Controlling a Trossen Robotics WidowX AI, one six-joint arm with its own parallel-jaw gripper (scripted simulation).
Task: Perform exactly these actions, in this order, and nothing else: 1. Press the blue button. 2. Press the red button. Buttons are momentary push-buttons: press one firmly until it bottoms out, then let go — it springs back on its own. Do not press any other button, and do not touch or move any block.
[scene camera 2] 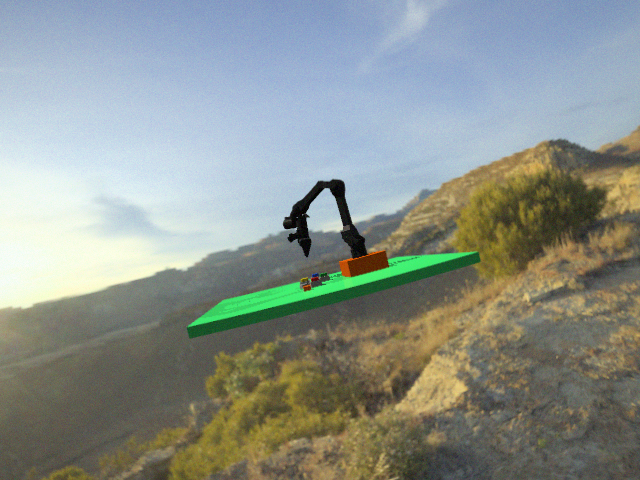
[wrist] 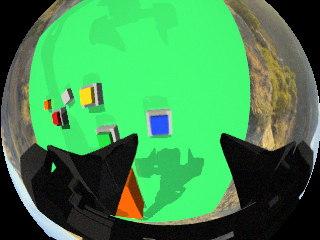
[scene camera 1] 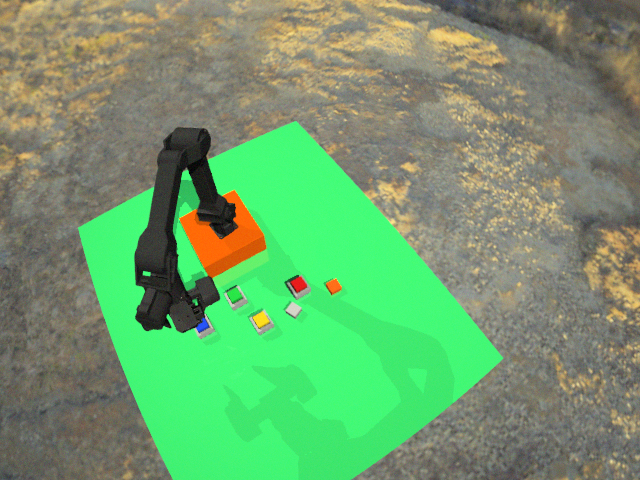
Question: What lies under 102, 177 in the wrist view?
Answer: My gripper.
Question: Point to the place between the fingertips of my gripper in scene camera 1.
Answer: At 186, 320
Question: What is my gripper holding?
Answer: Nothing.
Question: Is my gripper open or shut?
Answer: Open.
